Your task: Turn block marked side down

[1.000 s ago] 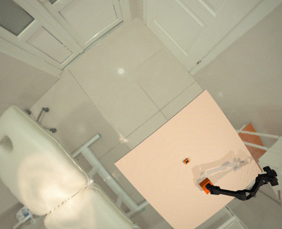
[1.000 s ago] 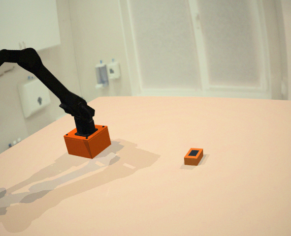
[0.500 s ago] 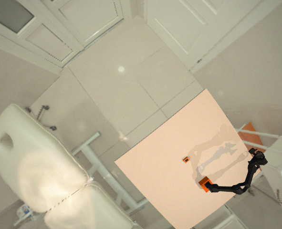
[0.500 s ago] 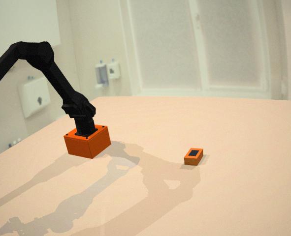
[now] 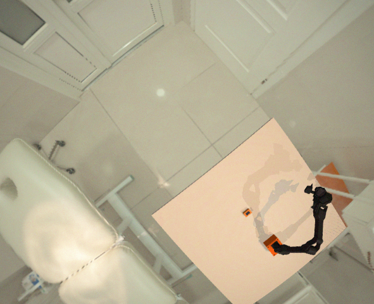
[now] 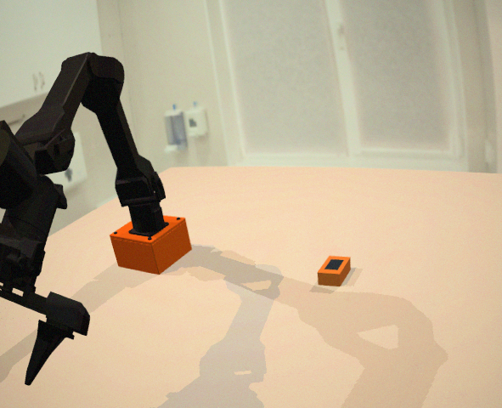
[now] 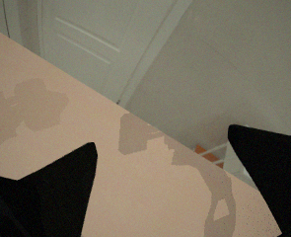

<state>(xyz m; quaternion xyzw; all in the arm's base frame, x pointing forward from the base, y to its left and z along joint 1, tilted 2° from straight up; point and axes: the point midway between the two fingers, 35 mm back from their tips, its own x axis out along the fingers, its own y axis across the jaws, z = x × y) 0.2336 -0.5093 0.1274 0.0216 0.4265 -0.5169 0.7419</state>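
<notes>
My gripper tip is 56 cm to the right of the block, 15 cm above it and 14 cm short of it.
</notes>
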